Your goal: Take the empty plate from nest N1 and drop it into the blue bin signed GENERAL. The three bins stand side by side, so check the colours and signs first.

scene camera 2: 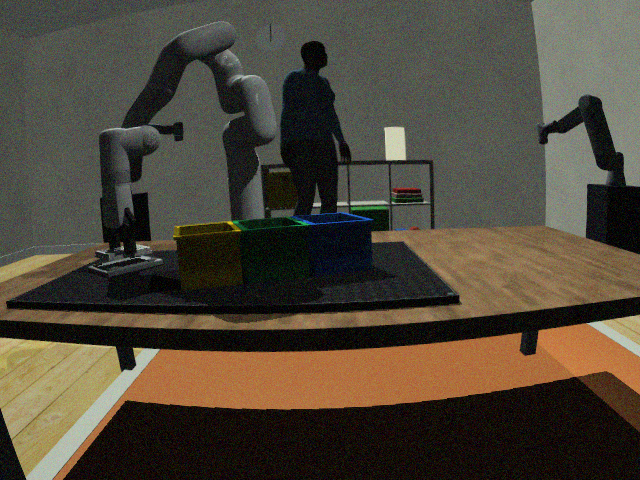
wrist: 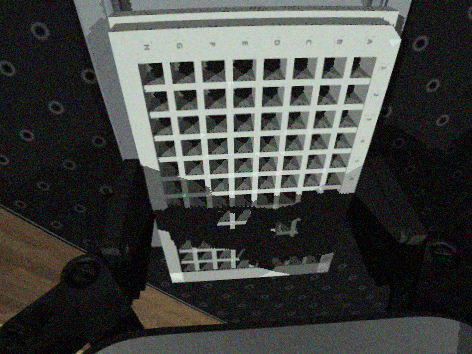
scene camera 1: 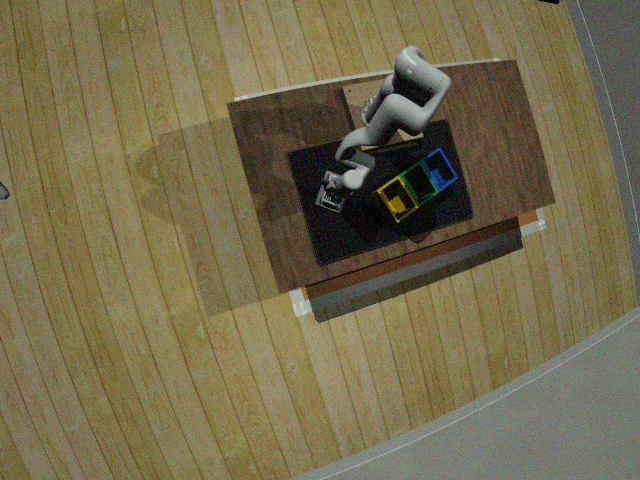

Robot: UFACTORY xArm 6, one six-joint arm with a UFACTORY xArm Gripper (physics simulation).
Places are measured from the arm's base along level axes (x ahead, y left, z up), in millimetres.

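Pixels of known places: gripper, fingertip midpoint: (scene camera 2: 122, 251) (wrist: 253, 182).
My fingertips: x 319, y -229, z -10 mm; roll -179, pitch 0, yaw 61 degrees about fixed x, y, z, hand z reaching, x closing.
Note:
For each thing: its top centre in the pictures, then the offset to it from my fingertips. "spot": a spot on its surface instead. Level surfaces: height alone.
- empty plate at its top centre: (wrist: 255, 196) (scene camera 2: 122, 248) (scene camera 1: 335, 190) dx +0, dy +0, dz +8 mm
- light grey nest at its top centre: (wrist: 247, 147) (scene camera 2: 124, 260) (scene camera 1: 333, 191) dx -1, dy +0, dz -22 mm
- blue bin at a spot on its surface: (scene camera 2: 341, 248) spot: dx +26, dy +528, dz +9 mm
- green bin at its top centre: (scene camera 2: 267, 222) (scene camera 1: 419, 183) dx +11, dy +381, dz +60 mm
- black mat at its surface level: dz -40 mm
- wooden table at its surface level: dz -53 mm
The empty plate (scene camera 2: 104, 253) (wrist: 195, 37) is a white grid of square wells marked A to H. My gripper (scene camera 1: 331, 191) (scene camera 2: 121, 250) (wrist: 253, 182) is shut on its two sides and holds it roughly level. The plate is a little above the light grey nest (scene camera 1: 323, 208) (scene camera 2: 131, 269) (wrist: 102, 75), which shows past its edges in the wrist view. A dark shadow covers the plate's lower part there. The blue bin (scene camera 1: 448, 181) (scene camera 2: 341, 248) is at the right end of the row in scene camera 2. No sign is legible on it, nor a nest label.
The green bin (scene camera 1: 428, 197) (scene camera 2: 275, 253) stands between the blue bin and the yellow bin (scene camera 1: 405, 217) (scene camera 2: 209, 263). The yellow bin is nearest the nest. All stand on a black mat (scene camera 1: 356, 237) (scene camera 2: 392, 291) on the wooden table (scene camera 1: 501, 129) (scene camera 2: 506, 258). A person (scene camera 2: 310, 113) stands behind.

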